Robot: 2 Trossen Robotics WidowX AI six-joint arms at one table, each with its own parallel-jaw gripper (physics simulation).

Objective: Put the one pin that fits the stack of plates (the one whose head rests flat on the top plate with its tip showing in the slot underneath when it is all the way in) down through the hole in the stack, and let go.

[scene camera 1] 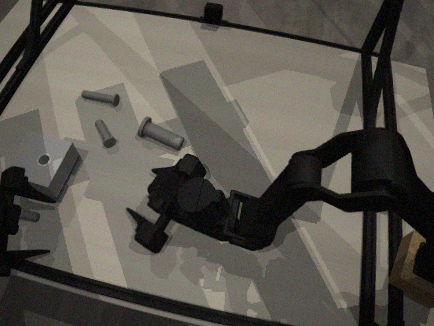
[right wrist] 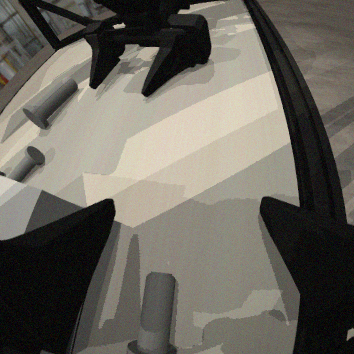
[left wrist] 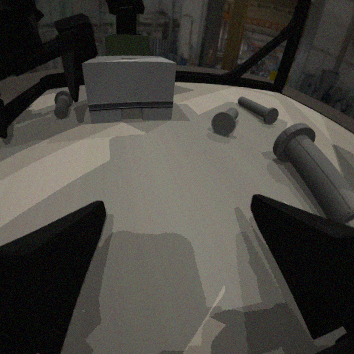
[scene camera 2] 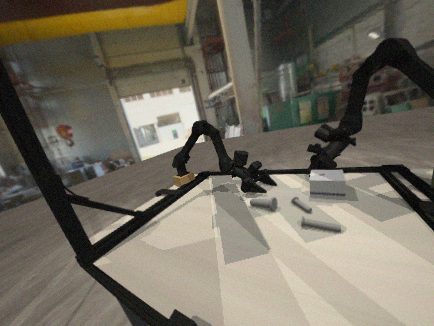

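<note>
The grey plate stack (scene camera 1: 30,175) (scene camera 2: 327,184) (left wrist: 130,85) (right wrist: 12,207) has a round open hole on top and a slot low in its side. A thick pin (scene camera 1: 162,135) (scene camera 2: 263,203) (left wrist: 317,175) (right wrist: 55,102), a short pin (scene camera 1: 105,134) (scene camera 2: 301,204) (left wrist: 225,122) (right wrist: 25,165) and a long thin pin (scene camera 1: 100,97) (scene camera 2: 321,225) (left wrist: 257,110) lie flat. A fourth pin (scene camera 1: 30,216) (left wrist: 62,105) (right wrist: 159,310) lies by the stack. My left gripper (scene camera 1: 141,190) (scene camera 2: 270,188) (left wrist: 178,205) (right wrist: 114,90) is open, low beside the thick pin. My right gripper (scene camera 1: 53,226) (right wrist: 188,205) is open over the fourth pin.
A black frame (scene camera 1: 150,299) (scene camera 2: 145,225) edges the table, with upright posts at its corners. The left arm reaches in from the right in scene camera 1. The right gripper stands close beside the plate stack. Shadows cross the table top.
</note>
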